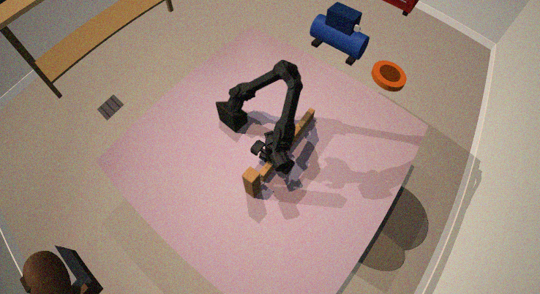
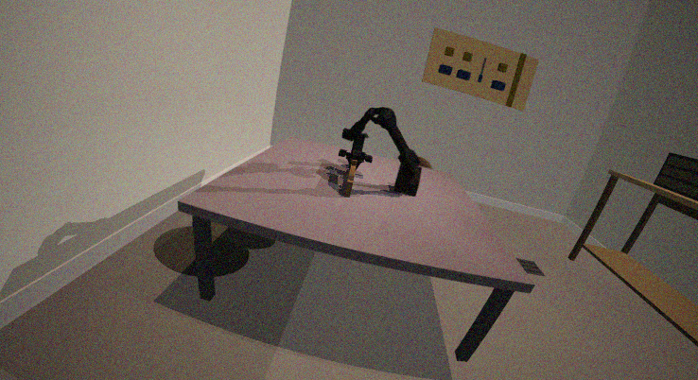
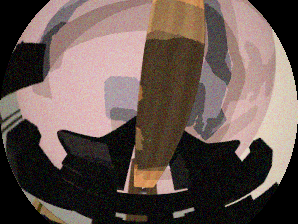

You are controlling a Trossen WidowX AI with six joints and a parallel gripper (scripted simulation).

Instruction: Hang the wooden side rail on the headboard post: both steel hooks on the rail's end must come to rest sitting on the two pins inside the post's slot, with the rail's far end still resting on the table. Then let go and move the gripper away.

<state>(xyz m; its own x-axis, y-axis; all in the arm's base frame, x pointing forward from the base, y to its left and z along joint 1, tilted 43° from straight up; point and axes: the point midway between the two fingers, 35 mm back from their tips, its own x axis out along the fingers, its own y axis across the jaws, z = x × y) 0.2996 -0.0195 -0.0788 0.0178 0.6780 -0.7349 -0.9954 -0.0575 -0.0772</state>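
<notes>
Right now my gripper tip is 1 cm short of the upright headboard post, 13 cm to the left of it and 7 cm below it.
</notes>
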